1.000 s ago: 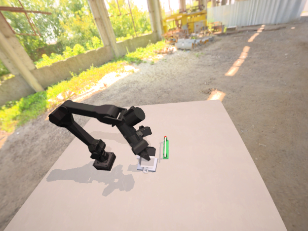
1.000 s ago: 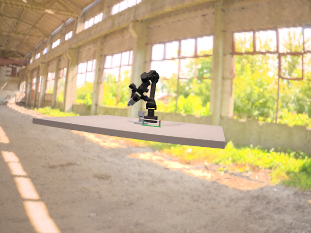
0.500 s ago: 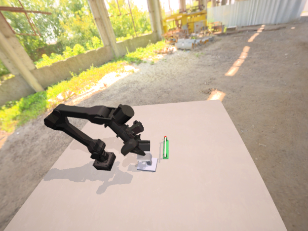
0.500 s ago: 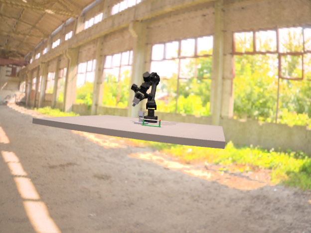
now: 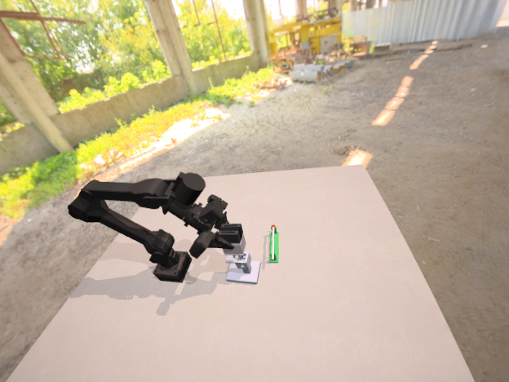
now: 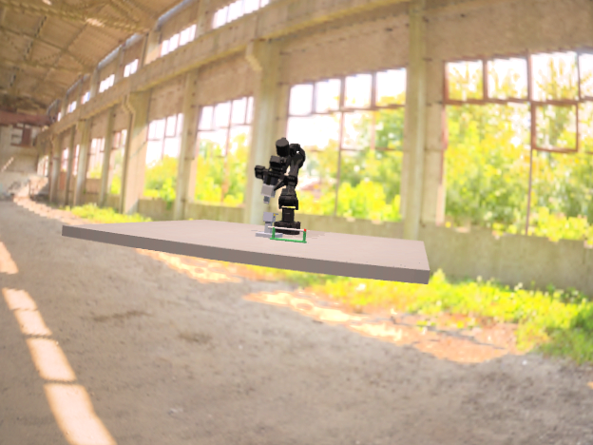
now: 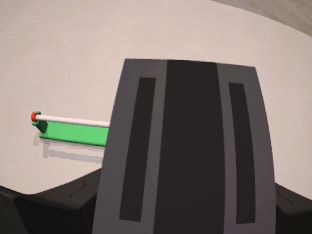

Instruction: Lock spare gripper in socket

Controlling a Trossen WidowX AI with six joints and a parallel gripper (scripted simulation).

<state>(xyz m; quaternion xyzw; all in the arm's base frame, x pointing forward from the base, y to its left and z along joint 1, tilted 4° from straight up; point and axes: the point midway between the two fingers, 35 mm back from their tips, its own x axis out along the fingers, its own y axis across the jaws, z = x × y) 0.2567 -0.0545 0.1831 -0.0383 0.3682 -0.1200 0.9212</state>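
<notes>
Now: the green cradle 10 cm ahead of my gripper tip, 10 cm to the left of it and 17 cm below it. The rest, counted from my gripper tip: grey mount 1 cm behind, 2 cm to the left, 14 cm below; then spare gripper 1 cm behind.
</notes>
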